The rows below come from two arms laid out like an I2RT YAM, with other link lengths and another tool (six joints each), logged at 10 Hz.
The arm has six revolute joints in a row. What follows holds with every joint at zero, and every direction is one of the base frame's.
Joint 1 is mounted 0.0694 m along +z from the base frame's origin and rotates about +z.
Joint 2 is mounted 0.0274 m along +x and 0.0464 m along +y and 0.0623 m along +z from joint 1 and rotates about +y.
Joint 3 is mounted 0.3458 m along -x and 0.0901 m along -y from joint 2 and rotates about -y.
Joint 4 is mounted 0.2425 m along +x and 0.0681 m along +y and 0.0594 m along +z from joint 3 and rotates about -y.
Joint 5 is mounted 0.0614 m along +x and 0.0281 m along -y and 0.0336 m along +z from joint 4 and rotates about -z.
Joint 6 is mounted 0.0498 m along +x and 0.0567 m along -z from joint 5 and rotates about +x.
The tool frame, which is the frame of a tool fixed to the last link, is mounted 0.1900 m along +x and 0.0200 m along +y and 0.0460 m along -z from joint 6; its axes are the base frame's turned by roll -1.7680, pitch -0.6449 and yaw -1.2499 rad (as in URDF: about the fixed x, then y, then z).
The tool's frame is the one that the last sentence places.
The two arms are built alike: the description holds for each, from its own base.
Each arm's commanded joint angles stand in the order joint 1, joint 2, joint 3, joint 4, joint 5, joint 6.
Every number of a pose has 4 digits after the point. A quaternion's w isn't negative.
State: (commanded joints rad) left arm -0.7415 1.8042 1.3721 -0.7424 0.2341 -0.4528; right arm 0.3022 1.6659 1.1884 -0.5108 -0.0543 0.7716
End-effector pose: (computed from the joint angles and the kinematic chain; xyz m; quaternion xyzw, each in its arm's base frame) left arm 0.2524 -0.3144 0.1209 0.8097 -0.5780 0.0744 0.0690; right arm 0.3957 0.1817 0.1449 -0.7578 0.5626 -0.0405 0.3280
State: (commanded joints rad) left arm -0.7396 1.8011 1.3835 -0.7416 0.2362 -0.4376; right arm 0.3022 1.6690 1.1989 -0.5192 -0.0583 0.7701
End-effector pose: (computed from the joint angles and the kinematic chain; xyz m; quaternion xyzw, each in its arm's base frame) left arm 0.2563 -0.3166 0.1254 0.8051 -0.5832 0.0835 0.0687; right arm 0.3964 0.1828 0.1467 -0.7584 0.5616 -0.0387 0.3284
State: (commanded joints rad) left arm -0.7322 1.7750 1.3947 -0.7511 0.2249 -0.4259; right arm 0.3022 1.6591 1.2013 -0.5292 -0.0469 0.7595
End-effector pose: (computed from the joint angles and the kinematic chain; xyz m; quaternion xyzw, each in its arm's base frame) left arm 0.2617 -0.3131 0.1373 0.8038 -0.5832 0.0994 0.0628; right arm 0.3952 0.1794 0.1494 -0.7612 0.5592 -0.0450 0.3253
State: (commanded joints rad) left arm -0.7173 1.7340 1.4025 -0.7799 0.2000 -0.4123; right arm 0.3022 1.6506 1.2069 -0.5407 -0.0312 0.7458
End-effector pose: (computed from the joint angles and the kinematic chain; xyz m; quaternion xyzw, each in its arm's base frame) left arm 0.2661 -0.3004 0.1520 0.8061 -0.5790 0.1124 0.0493; right arm 0.3950 0.1752 0.1524 -0.7648 0.5562 -0.0532 0.3207
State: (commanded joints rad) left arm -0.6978 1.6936 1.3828 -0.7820 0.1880 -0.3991; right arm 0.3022 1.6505 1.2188 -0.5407 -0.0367 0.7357
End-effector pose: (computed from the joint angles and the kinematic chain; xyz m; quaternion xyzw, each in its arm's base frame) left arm 0.2683 -0.2876 0.1598 0.8083 -0.5741 0.1239 0.0412; right arm 0.3978 0.1772 0.1569 -0.7672 0.5499 -0.0553 0.3254
